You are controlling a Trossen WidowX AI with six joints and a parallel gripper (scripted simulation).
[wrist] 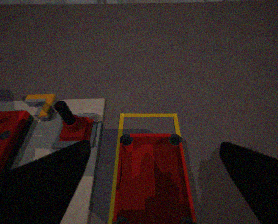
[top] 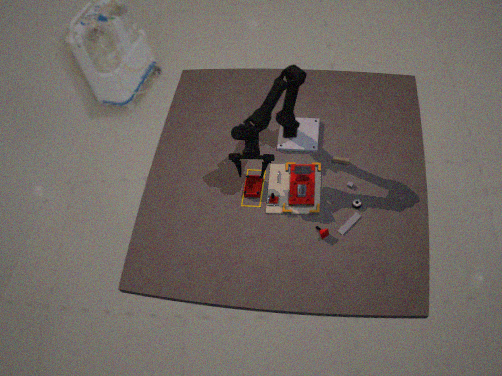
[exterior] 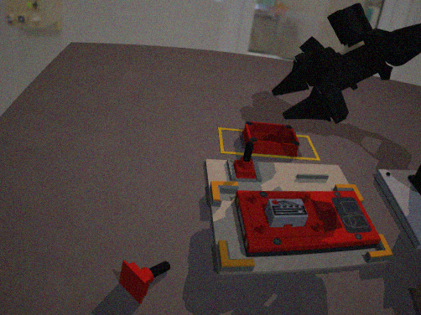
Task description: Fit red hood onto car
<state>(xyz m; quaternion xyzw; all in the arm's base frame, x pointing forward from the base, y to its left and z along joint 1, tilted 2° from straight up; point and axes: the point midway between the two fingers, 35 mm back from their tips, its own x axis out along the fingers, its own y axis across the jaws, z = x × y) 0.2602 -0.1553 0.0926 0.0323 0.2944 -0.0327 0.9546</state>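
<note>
Right now my gripper tip is 80 mm above the red hood. Also, from my gripper tip: jig 190 mm to the left, 70 mm below, 10 mm ahead; wooden block 390 mm to the left, 130 mm behind, 70 mm below; grey engine block 220 mm to the left, 60 mm below, 40 mm ahead.
</note>
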